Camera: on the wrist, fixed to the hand. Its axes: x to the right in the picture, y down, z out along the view.
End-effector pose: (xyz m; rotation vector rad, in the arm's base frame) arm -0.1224 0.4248 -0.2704 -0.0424 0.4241 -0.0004
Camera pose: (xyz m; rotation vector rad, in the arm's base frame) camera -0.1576 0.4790 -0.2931 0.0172 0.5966 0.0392
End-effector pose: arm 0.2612 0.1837 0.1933 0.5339 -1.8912 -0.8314
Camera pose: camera 0.3004 0.2260 0.2303 0.5635 -1.7639 -0.6839
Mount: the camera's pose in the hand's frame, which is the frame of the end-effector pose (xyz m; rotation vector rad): -0.0233 0.0554 -0.0329 0.0486 0.1717 0.0541
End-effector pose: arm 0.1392 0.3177 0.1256 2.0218 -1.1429 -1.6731
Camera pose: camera 0.1473 0.2898 0.1876 2.0977 -1.1775 -1.4283
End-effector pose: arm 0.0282 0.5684 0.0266 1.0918 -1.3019 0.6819
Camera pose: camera -0.0123 0.6233 0.0203 1.0167 -1.1760 0.8332
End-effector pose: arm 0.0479 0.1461 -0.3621 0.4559 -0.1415 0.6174
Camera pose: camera -0.0037 0.1886 -0.3771 0.4450 0.0245 0.7113
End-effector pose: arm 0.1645 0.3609 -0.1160 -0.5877 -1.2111 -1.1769
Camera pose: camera 0.2302 0.3601 -0.1355 -0.4703 -1.0685 -1.1256
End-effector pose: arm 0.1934 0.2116 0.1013 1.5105 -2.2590 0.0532
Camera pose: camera 0.1621 0.2632 0.1338 1.4114 -2.1752 0.2459
